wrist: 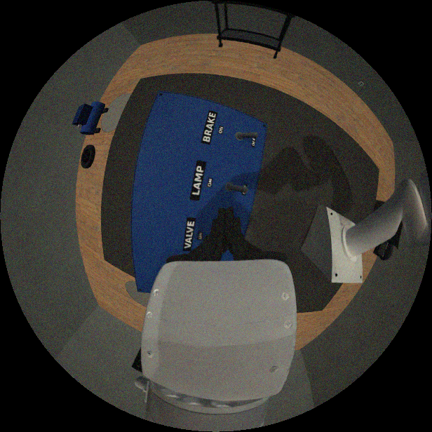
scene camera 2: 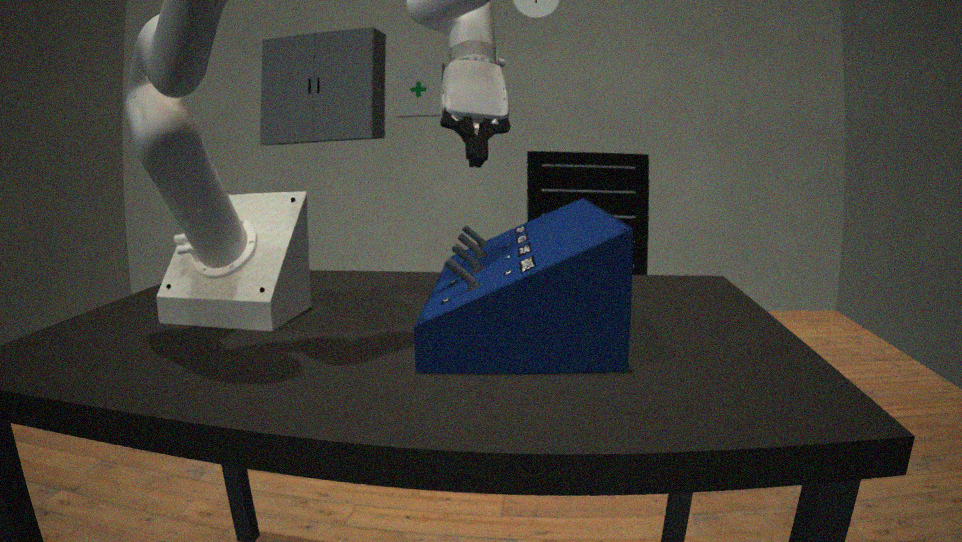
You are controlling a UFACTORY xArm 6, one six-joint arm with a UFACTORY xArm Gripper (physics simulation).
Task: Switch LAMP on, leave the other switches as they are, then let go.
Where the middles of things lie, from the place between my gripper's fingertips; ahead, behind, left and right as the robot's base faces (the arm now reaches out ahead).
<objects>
Right now my hand is 160 mm above the blue switch console (scene camera 2: 553,295), 70 mm short of it and 30 mm to the right of it.
</objects>
